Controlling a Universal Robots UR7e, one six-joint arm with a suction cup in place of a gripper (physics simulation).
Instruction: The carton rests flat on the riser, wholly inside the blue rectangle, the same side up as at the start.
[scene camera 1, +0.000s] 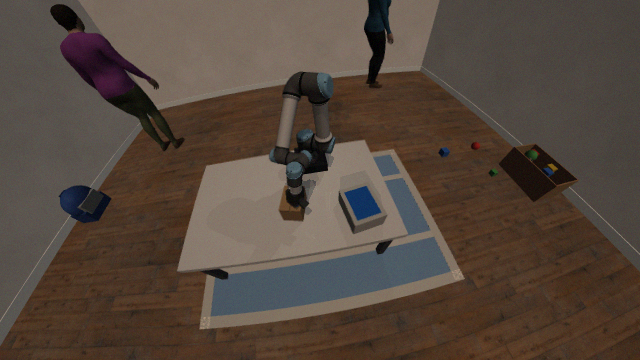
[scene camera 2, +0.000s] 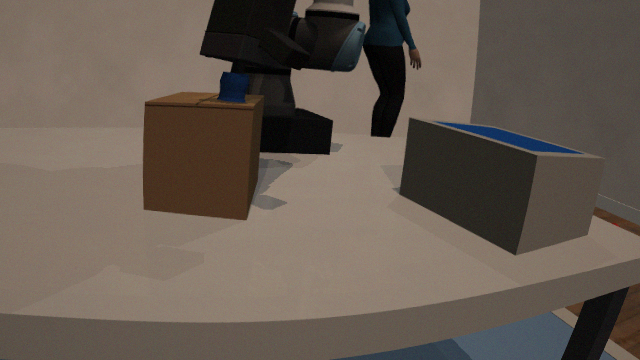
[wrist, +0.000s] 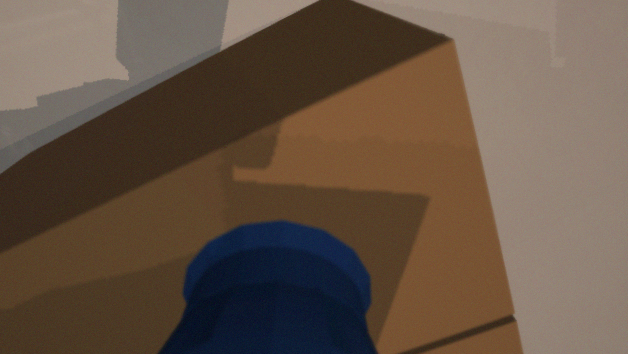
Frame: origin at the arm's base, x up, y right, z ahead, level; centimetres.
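Where they show: hand, its tool point: (scene camera 2: 230, 100) (wrist: 283, 300).
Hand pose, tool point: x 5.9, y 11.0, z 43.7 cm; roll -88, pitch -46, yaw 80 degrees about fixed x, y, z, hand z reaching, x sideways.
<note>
After its pixels a point has its place.
The brown carton (scene camera 1: 291, 212) {x 3.9, y 14.2, z 47.3 cm} (scene camera 2: 196, 155) {x -0.1, y 14.8, z 47.1 cm} (wrist: 383, 133) {x 5.8, y 9.3, z 47.0 cm} stands upright on the table (scene camera 1: 235, 232) {x -7.2, y 53.1, z 49.6 cm} (scene camera 2: 312, 251) {x -7.2, y 3.4, z 57.2 cm}, left of the riser. My blue suction cup (scene camera 1: 296, 199) {x 5.9, y 11.0, z 43.7 cm} (scene camera 2: 233, 88) (wrist: 276, 266) presses on the carton's top face, near its right back part beside the tape seam, and grips it. The grey riser (scene camera 1: 368, 224) {x 0.3, y -28.4, z 61.0 cm} (scene camera 2: 467, 186) {x -1.8, y -18.2, z 52.0 cm} sits to the right on the table, and the blue rectangle (scene camera 1: 362, 202) {x 4.8, y -27.8, z 48.7 cm} (scene camera 2: 502, 135) {x 4.8, y -27.0, z 47.7 cm} on its top is bare. I cannot tell whether the carton's base is off the table.
The arm's black base (scene camera 1: 316, 162) {x 0.1, y -5.8, z 6.7 cm} (scene camera 2: 296, 131) {x -2.7, y -6.0, z 9.9 cm} stands behind the carton. A person in purple (scene camera 1: 106, 73) is at the far left and one in teal (scene camera 1: 377, 34) (scene camera 2: 390, 58) at the back. A toy box (scene camera 1: 529, 170) and small balls lie on the floor to the right.
</note>
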